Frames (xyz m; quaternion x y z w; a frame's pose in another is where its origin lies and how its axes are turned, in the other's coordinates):
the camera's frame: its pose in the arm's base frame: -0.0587 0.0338 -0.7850 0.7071 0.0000 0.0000 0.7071
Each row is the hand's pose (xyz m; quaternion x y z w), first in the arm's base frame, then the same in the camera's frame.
Working: the arm's base frame: its pose in the camera's frame: 0.0587 0.7850 0.0338 -0.7071 0.0000 0.0000 0.7071

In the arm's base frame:
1: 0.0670 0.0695 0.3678 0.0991 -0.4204 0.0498 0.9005
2: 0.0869 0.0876 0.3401 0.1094 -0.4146 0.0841 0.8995
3: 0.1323 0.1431 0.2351 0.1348 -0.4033 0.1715 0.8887
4: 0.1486 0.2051 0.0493 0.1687 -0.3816 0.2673 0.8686
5: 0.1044 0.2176 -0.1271 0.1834 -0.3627 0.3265 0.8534
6: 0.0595 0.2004 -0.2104 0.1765 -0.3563 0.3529 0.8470
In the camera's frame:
1: 0.1257 1.1528 -0.0357 -0.5667 -0.2621 0.3325 0.7068
2: 0.1456 1.1251 -0.0538 -0.5587 -0.2337 0.3526 0.7134
3: 0.1910 1.0201 -0.1093 -0.5331 -0.1639 0.4064 0.7237
4: 0.2073 0.8343 -0.1713 -0.4949 -0.0808 0.4588 0.7335
5: 0.1631 0.6579 -0.1838 -0.4737 -0.0256 0.4873 0.7331
6: 0.1182 0.5746 -0.1666 -0.4741 -0.0024 0.5015 0.7237

